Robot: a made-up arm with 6 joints.
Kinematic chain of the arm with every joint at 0, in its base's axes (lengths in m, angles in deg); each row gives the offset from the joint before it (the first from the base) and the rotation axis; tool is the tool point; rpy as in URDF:
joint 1: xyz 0 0 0.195 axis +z
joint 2: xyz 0 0 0 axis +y
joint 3: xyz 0.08 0 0.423 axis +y
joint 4: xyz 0.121 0 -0.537 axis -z
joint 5: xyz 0 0 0 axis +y
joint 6: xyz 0.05 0 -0.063 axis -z
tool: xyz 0 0 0 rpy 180 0 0
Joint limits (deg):
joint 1: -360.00..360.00
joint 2: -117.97..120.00
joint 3: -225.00..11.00
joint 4: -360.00..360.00
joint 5: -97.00..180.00
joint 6: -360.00..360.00
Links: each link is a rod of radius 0.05 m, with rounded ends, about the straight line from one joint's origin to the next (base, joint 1, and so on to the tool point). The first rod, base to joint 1, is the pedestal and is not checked.
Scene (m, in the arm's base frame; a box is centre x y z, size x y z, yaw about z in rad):
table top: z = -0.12
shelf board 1: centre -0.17 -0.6 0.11 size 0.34 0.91 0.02 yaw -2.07
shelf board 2: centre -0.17 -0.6 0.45 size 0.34 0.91 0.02 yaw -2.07
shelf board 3: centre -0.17 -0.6 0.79 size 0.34 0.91 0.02 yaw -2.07
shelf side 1: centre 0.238 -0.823 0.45 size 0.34 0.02 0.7 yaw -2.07
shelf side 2: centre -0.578 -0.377 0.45 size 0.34 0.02 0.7 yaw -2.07
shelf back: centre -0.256 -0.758 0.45 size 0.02 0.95 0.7 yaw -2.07
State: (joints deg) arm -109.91 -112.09 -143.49 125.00 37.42 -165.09
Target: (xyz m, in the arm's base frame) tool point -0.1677 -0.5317 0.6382
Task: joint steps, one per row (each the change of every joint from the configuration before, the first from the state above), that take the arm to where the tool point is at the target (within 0.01 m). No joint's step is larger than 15 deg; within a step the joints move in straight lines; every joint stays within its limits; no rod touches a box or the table.
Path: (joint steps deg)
1: 1.50 7.43 13.17 0.20 -0.88 0.00
2: 1.51 7.43 13.16 0.19 -0.88 0.00
3: 1.50 7.42 13.17 0.20 -0.88 0.00
4: 1.51 7.43 13.17 0.20 -0.88 0.00
5: 1.50 7.43 13.17 0.20 -0.88 0.00
6: 1.51 7.43 13.16 0.19 -0.89 0.00
7: 1.50 7.42 13.17 0.20 -0.88 0.00
8: 1.51 7.43 13.17 0.20 -0.88 0.00
9: -2.99 10.86 -7.60 -0.25 0.73 0.00
10: -2.98 10.87 -7.59 -0.25 0.73 0.00
11: -2.98 10.86 -7.60 -0.24 0.73 0.00

